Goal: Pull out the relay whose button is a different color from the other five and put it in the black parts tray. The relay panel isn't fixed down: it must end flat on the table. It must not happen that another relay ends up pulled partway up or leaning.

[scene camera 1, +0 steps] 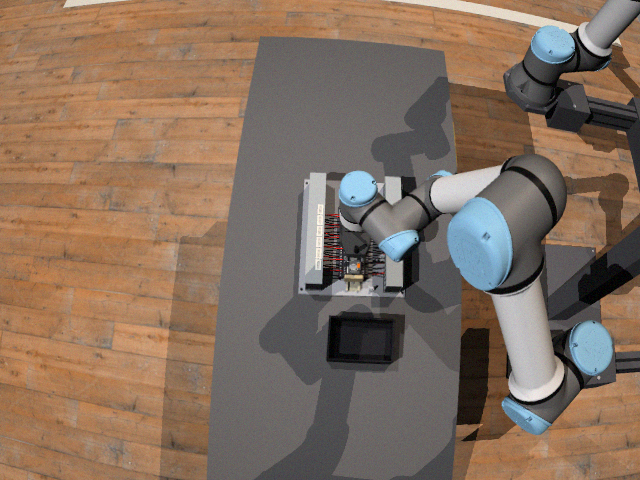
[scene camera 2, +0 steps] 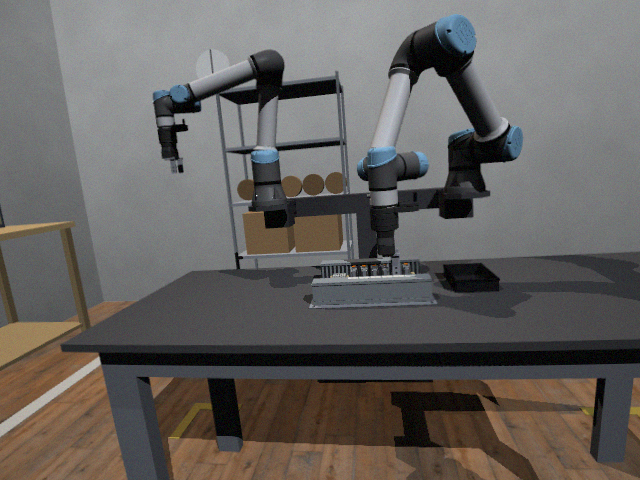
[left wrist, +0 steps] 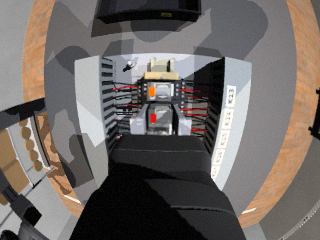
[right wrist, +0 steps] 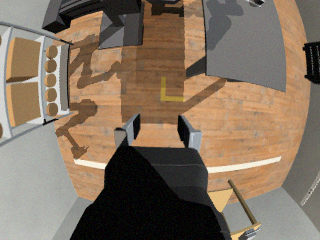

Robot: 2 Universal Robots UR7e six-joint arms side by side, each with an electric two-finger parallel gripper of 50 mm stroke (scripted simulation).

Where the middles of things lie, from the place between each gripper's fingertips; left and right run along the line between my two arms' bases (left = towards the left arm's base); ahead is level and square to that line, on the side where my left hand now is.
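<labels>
The black parts tray (scene camera 1: 367, 340) is 40 mm behind my left hand (scene camera 2: 395, 273), 210 mm to the left of it and 50 mm below it. The relay panel (scene camera 1: 319, 247) is 30 mm lower than my left hand and 70 mm to the right of it.
The black parts tray is 430 mm ahead of my right hand, 1120 mm to the left of it and 400 mm below it. Relative to the relay panel, my right hand is 840 mm to the right of it, 380 mm above it and 470 mm short of it.
</labels>
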